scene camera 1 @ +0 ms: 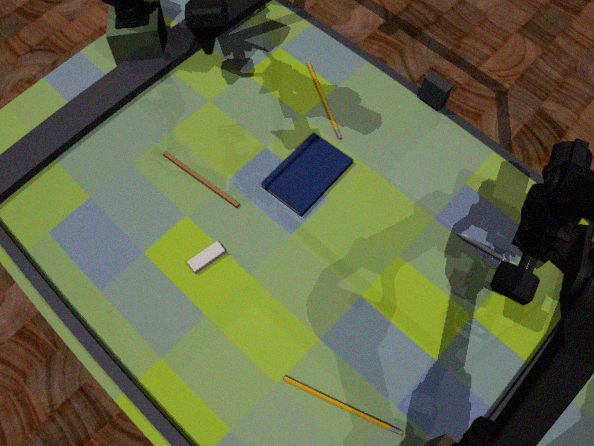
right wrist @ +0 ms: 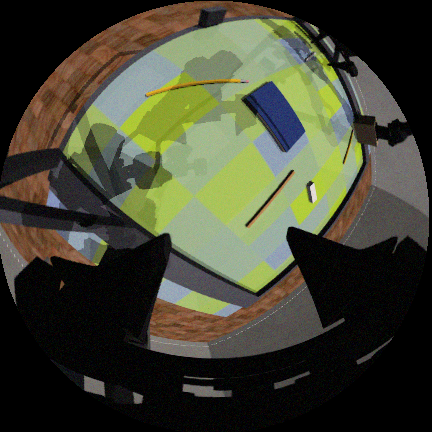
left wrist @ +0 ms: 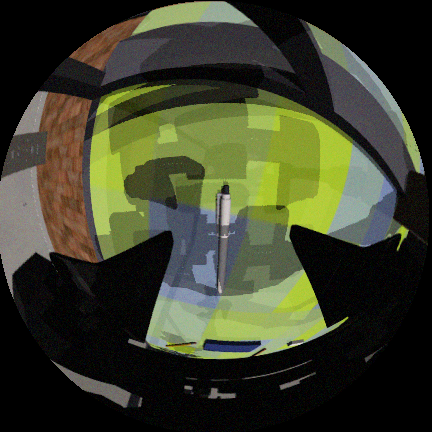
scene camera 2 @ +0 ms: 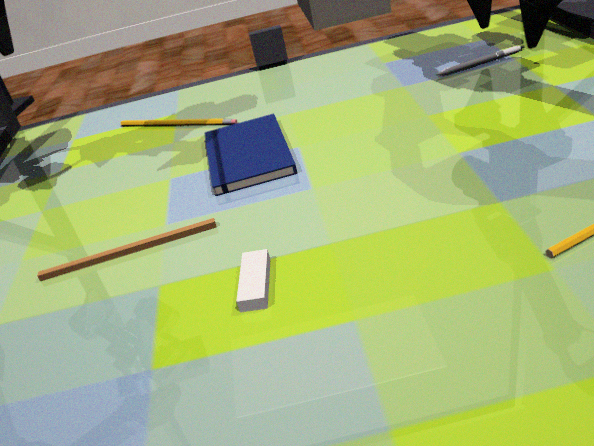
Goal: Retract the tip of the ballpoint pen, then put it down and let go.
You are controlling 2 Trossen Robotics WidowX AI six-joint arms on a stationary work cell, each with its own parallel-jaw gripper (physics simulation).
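Places are measured from the left arm's base along level axes (x ahead, y left, z up), in metres.
Where they show: left gripper, between the fingertips: [scene camera 1: 513, 260] [left wrist: 233, 233] [scene camera 2: 507, 37]; right gripper, between the fingertips: [scene camera 1: 208, 39] [right wrist: 230, 236] [left wrist: 209, 392]; left arm's base, origin of its link: [right wrist: 376, 130]; right arm's base, origin of its link: [scene camera 1: 132, 15].
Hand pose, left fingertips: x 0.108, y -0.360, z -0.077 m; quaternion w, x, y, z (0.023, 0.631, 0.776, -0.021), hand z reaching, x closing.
Each offset is from my left fingertips to the top centre of the thing.
The ballpoint pen {0.038 m ahead, 0.003 m right, 0.018 m down} [scene camera 1: 482, 246] [scene camera 2: 480, 61] [left wrist: 223, 225], with a grey front half, a whitish rear half and a black button end, lies flat on the patchwork table top. Its tip end points toward the notebook. The writing tip is too small to tell as out or in. My left gripper [scene camera 2: 508, 36] [left wrist: 233, 233] is open and empty, above the pen near its button end; in the left wrist view the pen lies lengthwise between its spread fingers. My right gripper [right wrist: 230, 236] is open and empty, high above the far left corner area in scene camera 1, well away from the pen.
A blue notebook {0.364 m ahead, 0.085 m left, 0.015 m down} [scene camera 1: 308, 174] [scene camera 2: 251, 154] [right wrist: 277, 117] lies mid-table. Yellow pencils {0.448 m ahead, 0.060 m right, 0.020 m down} [scene camera 1: 325, 101] {0.071 m ahead, 0.350 m left, 0.020 m down} [scene camera 1: 342, 405] lie at the back and front. A brown stick {0.498 m ahead, 0.215 m left, 0.020 m down} [scene camera 1: 201, 179] [scene camera 2: 127, 249] and a white eraser {0.384 m ahead, 0.312 m left, 0.015 m down} [scene camera 1: 206, 257] [scene camera 2: 253, 280] lie left of the notebook in scene camera 1.
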